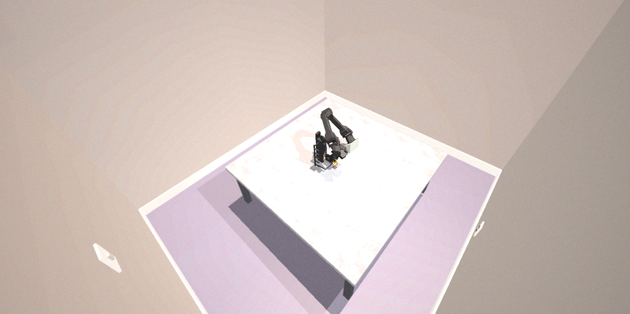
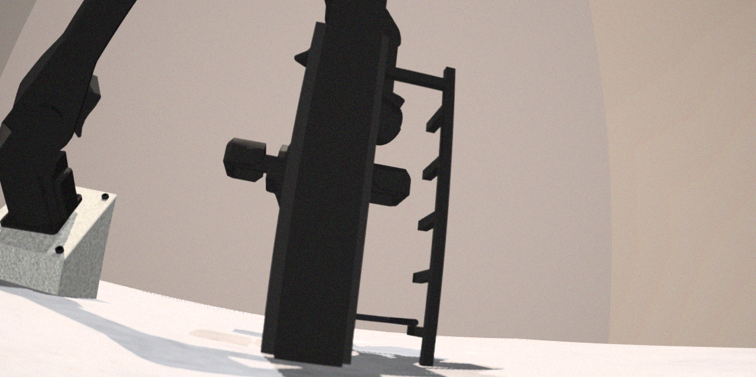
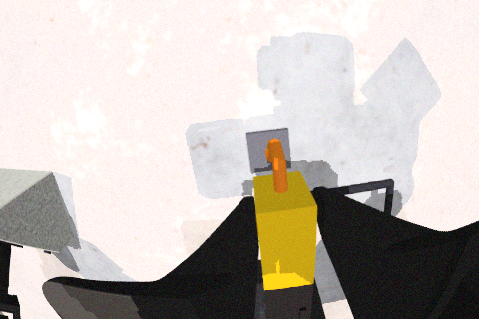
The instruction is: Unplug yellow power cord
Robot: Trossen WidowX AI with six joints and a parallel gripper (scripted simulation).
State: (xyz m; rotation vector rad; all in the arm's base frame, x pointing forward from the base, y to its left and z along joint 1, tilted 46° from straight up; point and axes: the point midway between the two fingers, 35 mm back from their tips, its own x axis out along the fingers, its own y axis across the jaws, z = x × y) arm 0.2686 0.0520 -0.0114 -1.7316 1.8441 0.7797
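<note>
Now: the yellow plug 4 cm to the right of my gripper tip.
</note>
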